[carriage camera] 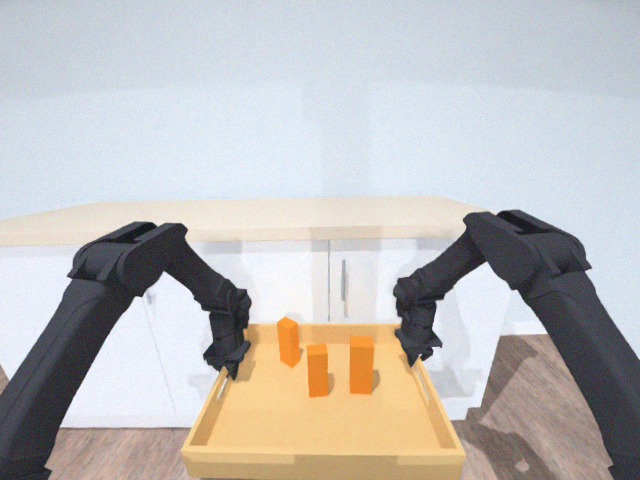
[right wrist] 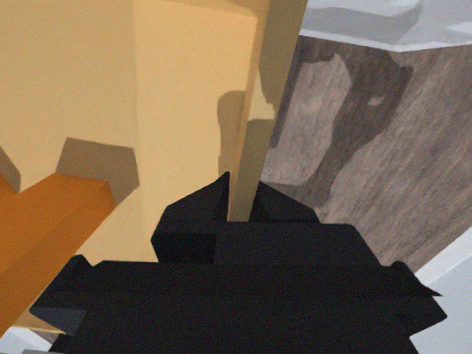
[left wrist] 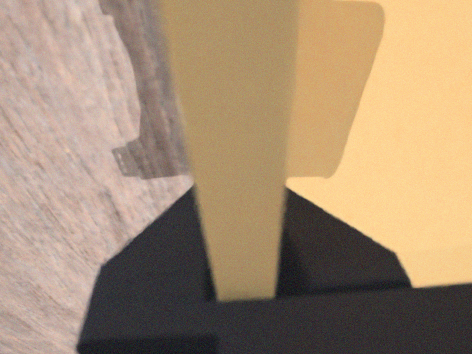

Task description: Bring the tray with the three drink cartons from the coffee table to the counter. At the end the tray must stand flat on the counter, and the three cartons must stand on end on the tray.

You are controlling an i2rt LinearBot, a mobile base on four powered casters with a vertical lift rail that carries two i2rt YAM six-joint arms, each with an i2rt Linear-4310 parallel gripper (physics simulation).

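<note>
The tan tray hangs in the air in front of the counter, level, below the counter top. Three orange cartons stand on end on it: one at the back left, one in the middle, one to the right. My left gripper is shut on the tray's left rim. My right gripper is shut on the tray's right rim. One carton's corner shows in the right wrist view.
The white cabinet with a door handle stands right behind the tray. Wood floor lies below and to the right. A pale blue wall rises behind the counter.
</note>
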